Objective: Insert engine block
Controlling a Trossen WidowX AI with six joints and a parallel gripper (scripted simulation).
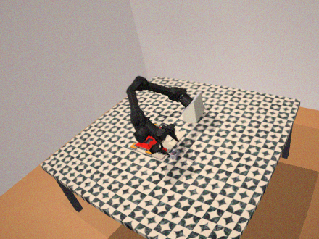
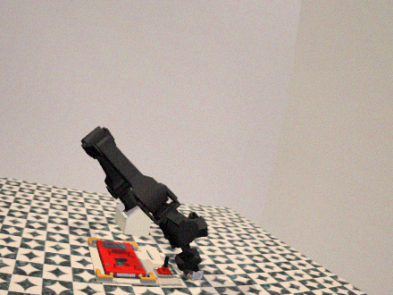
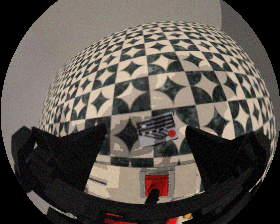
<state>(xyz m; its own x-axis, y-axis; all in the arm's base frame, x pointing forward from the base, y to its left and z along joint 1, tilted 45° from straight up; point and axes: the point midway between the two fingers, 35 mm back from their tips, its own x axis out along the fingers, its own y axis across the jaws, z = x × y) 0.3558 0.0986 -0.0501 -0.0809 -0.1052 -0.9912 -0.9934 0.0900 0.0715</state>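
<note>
The grey engine block lies 10 mm ahead of my gripper tip, 10 mm to the left of it and 40 mm below it.
</note>
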